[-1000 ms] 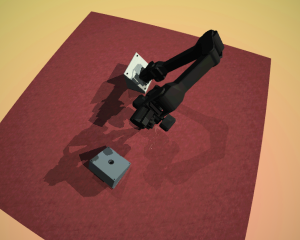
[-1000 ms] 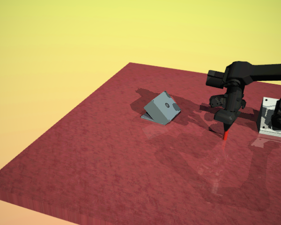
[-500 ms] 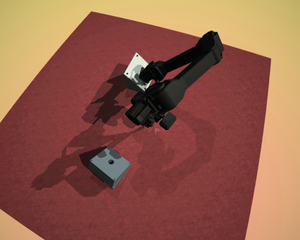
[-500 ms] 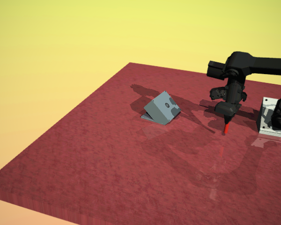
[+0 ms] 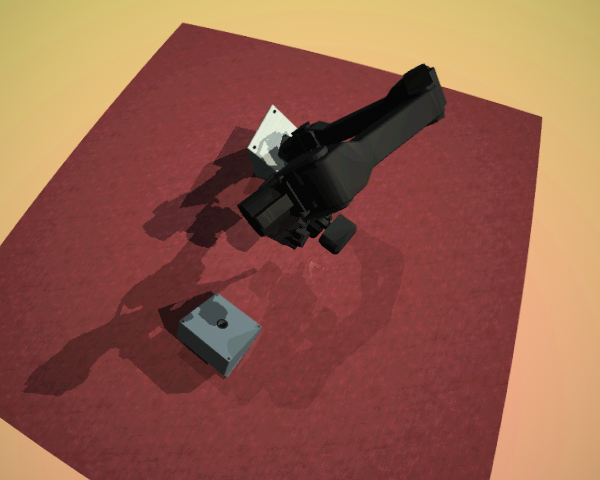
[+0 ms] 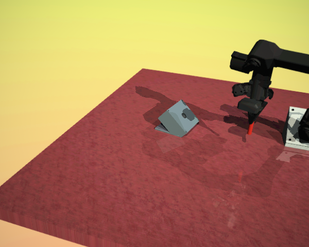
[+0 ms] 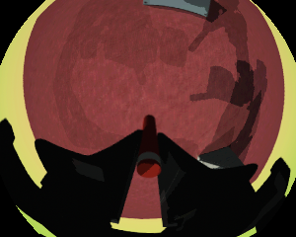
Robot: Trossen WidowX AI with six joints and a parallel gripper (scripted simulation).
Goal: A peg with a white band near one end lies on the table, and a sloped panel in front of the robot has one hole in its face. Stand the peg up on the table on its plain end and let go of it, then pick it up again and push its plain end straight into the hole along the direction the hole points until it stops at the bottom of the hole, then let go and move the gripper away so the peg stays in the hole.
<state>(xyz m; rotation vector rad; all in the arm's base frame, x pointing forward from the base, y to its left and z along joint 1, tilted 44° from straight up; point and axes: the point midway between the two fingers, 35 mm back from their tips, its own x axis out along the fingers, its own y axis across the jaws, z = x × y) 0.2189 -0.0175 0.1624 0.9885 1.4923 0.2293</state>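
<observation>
Now: gripper tip 24 cm short of the grey sloped panel, 13 cm to the left of it and 8 cm above it. Also, from my gripper tip: red peg: 2 cm above.
</observation>
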